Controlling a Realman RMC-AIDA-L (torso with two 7-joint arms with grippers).
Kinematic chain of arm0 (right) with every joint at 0, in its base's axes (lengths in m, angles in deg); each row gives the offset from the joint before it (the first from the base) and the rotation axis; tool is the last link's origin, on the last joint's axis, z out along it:
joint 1: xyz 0 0 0.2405 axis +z
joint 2: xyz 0 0 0 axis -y
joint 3: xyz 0 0 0.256 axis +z
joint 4: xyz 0 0 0 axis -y
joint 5: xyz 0 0 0.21 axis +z
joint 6: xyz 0 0 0 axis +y
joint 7: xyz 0 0 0.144 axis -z
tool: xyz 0 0 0
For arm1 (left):
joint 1: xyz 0 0 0.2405 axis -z
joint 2: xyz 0 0 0 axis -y
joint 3: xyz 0 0 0.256 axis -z
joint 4: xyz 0 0 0 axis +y
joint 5: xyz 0 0 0.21 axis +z
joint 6: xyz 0 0 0 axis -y
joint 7: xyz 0 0 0.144 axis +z
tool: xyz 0 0 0
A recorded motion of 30 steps. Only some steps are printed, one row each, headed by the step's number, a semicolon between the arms.
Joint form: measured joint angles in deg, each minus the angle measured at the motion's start. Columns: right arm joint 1, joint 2, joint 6, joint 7, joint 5, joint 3, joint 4; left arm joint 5, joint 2, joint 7, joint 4, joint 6, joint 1, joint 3.
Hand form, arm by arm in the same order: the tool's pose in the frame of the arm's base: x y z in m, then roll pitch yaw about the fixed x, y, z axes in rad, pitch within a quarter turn. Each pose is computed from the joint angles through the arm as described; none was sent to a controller.
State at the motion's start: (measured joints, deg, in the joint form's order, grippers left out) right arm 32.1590 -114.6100 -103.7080 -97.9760 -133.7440 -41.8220 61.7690; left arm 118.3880 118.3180 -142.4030 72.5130 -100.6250 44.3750 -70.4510
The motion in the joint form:
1: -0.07 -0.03 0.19 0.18 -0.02 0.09 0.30; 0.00 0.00 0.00 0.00 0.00 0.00 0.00
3: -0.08 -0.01 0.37 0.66 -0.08 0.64 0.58; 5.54 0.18 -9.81 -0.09 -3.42 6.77 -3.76
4: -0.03 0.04 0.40 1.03 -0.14 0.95 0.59; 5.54 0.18 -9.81 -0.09 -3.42 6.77 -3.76
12: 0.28 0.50 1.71 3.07 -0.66 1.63 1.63; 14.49 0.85 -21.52 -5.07 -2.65 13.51 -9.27
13: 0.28 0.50 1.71 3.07 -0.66 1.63 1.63; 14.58 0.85 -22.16 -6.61 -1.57 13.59 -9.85
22: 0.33 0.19 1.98 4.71 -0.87 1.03 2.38; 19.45 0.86 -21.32 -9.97 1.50 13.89 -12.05
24: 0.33 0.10 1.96 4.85 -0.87 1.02 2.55; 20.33 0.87 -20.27 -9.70 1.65 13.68 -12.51
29: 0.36 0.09 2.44 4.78 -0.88 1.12 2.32; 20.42 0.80 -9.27 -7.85 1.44 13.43 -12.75
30: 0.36 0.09 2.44 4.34 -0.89 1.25 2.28; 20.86 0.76 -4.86 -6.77 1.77 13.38 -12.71
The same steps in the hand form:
1: 0.2528 0.3344 0.0774 -2.9723 0.1008 -0.4128; -0.0828 0.3433 0.0048 3.0489 -0.0133 0.5608
3: 0.2533 0.3353 0.0797 -2.9592 0.1048 -0.4052; -0.0576 0.3416 -0.0061 3.0970 0.1587 0.5966
4: 0.2536 0.3357 0.0808 -2.9542 0.1063 -0.4001; -0.0576 0.3416 -0.0061 3.0970 0.1587 0.5966
12: 0.2539 0.3418 0.0892 -2.9004 0.0926 -0.3545; -0.0497 0.3484 -0.0288 -3.0053 0.3196 0.7509
13: 0.2539 0.3418 0.0892 -2.9004 0.0926 -0.3545; -0.0533 0.3498 -0.0330 -2.9959 0.3226 0.7770
22: 0.2515 0.3428 0.0879 -2.8934 0.0752 -0.3153; -0.0702 0.3586 -0.0412 -2.8966 0.3565 0.8009
24: 0.2510 0.3428 0.0877 -2.8927 0.0746 -0.3110; -0.0723 0.3590 -0.0412 -2.8853 0.3668 0.7811
29: 0.2517 0.3438 0.0875 -2.8865 0.0776 -0.3149; -0.0682 0.3587 -0.0385 -2.9566 0.4003 0.5562
30: 0.2519 0.3438 0.0877 -2.8863 0.0812 -0.3237; -0.0652 0.3604 -0.0366 -2.9752 0.4029 0.4612

